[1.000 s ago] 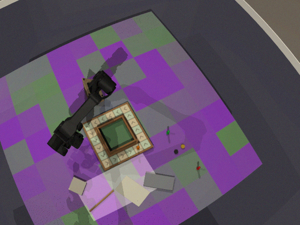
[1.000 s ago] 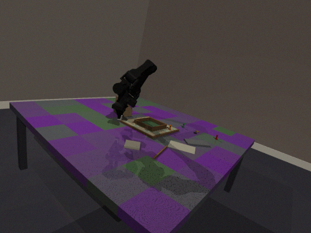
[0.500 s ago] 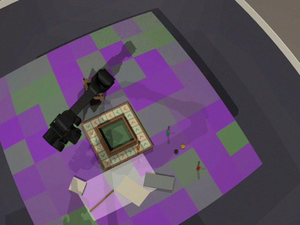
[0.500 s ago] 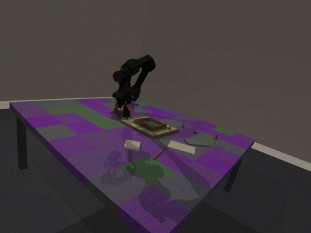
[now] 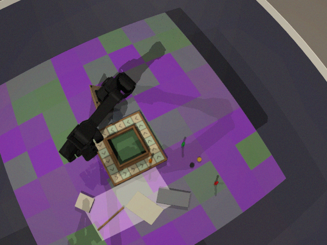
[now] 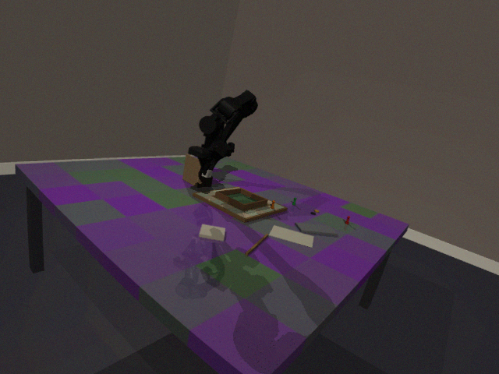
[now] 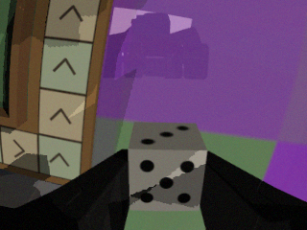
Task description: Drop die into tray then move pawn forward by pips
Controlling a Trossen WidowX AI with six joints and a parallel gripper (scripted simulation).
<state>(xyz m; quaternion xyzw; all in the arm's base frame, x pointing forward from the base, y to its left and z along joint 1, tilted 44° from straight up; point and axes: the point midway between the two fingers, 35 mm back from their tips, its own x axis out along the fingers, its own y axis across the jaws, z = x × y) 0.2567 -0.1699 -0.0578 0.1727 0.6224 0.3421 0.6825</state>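
My gripper tip is 12 cm short of the orange pawn, 27 cm to the right of it and 10 cm above it. Also, from my gripper tip: card (20 cm ahead, 10 cm to the right, 12 cm below); then white die (right at my gripper tip); then green dice tray (1 cm ahead, 20 cm to the left, 12 cm below).
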